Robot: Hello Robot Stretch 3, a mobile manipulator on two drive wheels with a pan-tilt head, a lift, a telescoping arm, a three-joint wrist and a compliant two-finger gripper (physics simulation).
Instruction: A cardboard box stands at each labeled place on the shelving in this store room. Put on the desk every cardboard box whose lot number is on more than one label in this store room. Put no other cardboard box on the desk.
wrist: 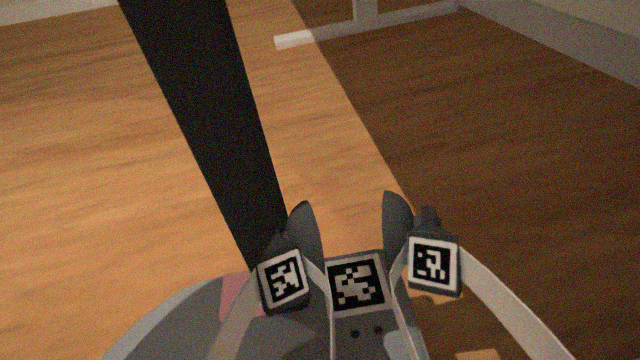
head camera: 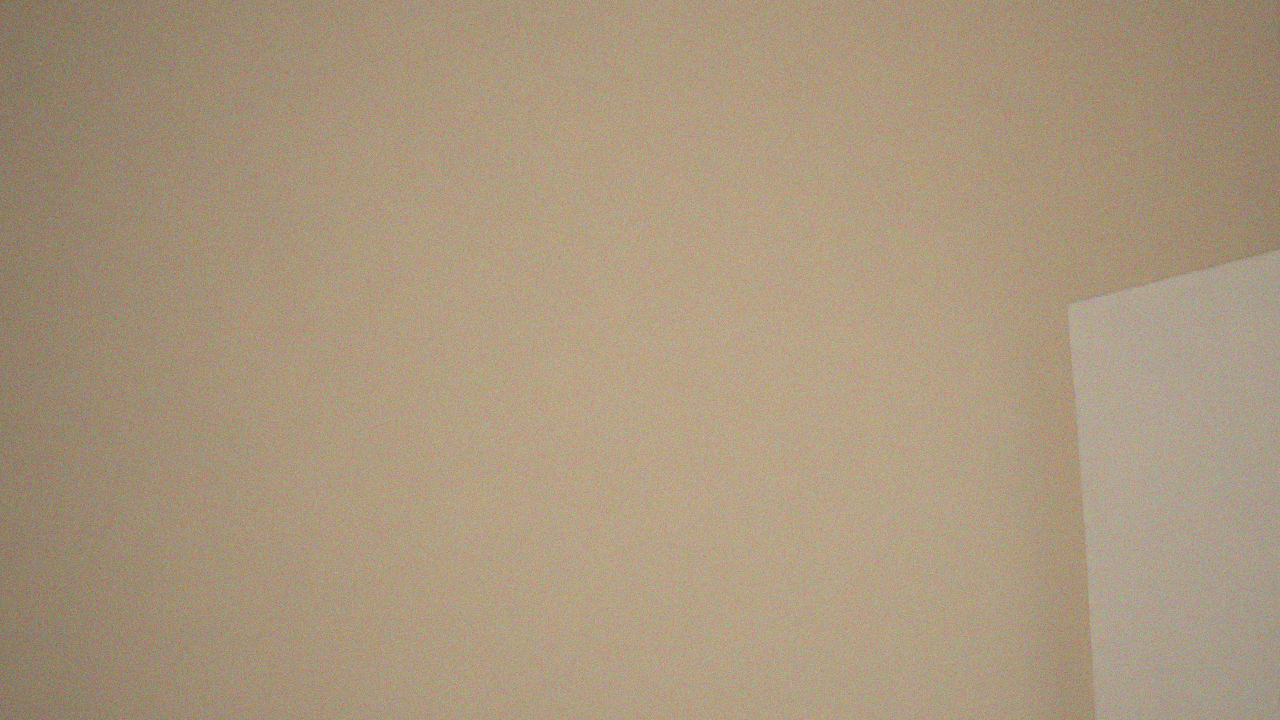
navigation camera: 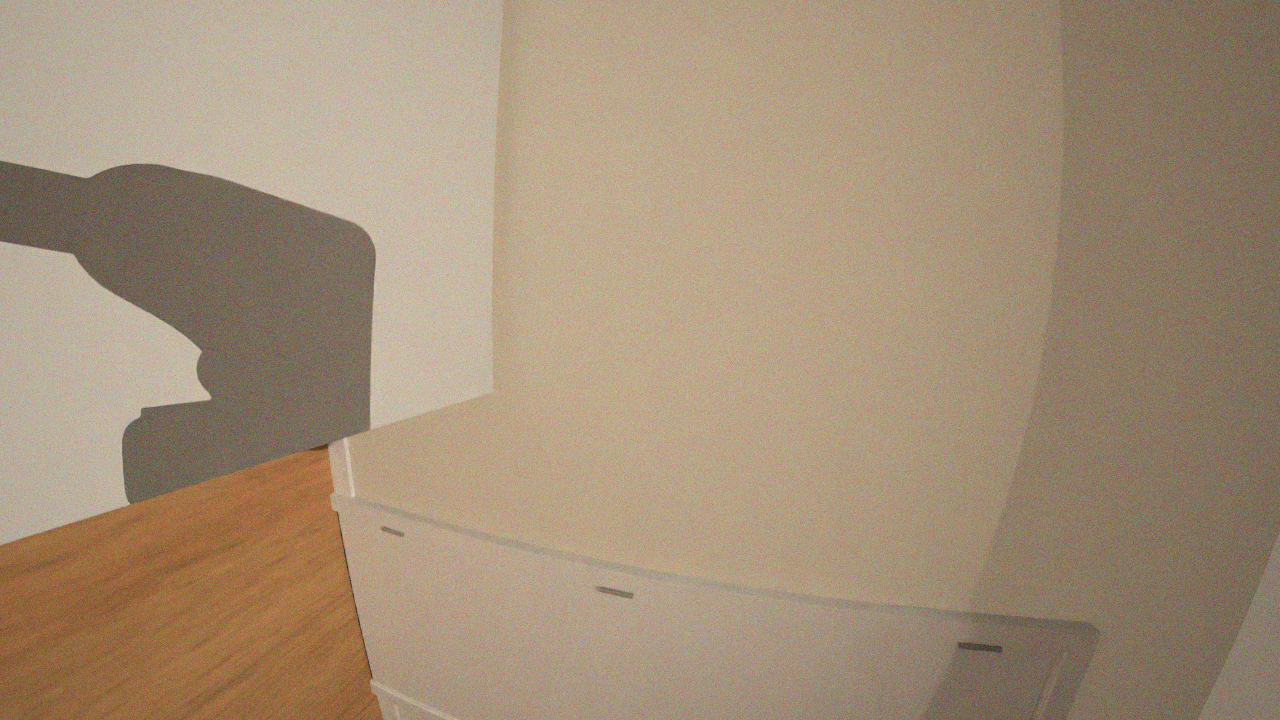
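Observation:
My gripper is in the lower middle of the wrist view. Its two dark fingertips stand apart with wood floor showing between them, and it holds nothing. No cardboard box, label or shelving that I can make out shows in the three views. A pale T-shaped foot with a short upright stands on the floor at the top of the wrist view; I cannot tell whether it belongs to the desk.
A black bar crosses the wrist view, and my rounded grey base is below. A pale baseboard runs at upper right. The navigation view shows a pale slotted panel and a dark shadow on a wall.

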